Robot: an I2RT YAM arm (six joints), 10 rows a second.
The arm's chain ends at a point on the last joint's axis. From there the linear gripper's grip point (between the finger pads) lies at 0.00 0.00 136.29 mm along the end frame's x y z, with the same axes.
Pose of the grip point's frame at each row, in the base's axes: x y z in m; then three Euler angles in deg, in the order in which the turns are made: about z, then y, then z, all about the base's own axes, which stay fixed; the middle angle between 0 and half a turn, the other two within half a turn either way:
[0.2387 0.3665 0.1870 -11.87 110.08 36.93]
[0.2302 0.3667 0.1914 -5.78 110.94 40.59]
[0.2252 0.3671 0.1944 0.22 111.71 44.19]
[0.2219 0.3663 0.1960 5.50 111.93 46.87]
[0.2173 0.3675 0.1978 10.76 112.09 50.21]
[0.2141 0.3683 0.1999 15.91 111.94 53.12]
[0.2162 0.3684 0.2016 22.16 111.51 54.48]
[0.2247 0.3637 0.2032 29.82 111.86 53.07]
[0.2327 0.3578 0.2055 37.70 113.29 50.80]
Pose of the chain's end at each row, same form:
[0.1364 0.2896 0.2338 -11.87 110.08 36.93]
[0.1335 0.2839 0.2401 -5.78 110.94 40.59]
[0.1344 0.2788 0.2448 0.22 111.71 44.19]
[0.1355 0.2740 0.2469 5.50 111.93 46.87]
[0.1365 0.2705 0.2491 10.76 112.09 50.21]
[0.1382 0.2672 0.2508 15.91 111.94 53.12]
[0.1425 0.2652 0.2516 22.16 111.51 54.48]
[0.1487 0.2626 0.2539 29.82 111.86 53.07]
[0.1536 0.2608 0.2594 37.70 113.29 50.80]

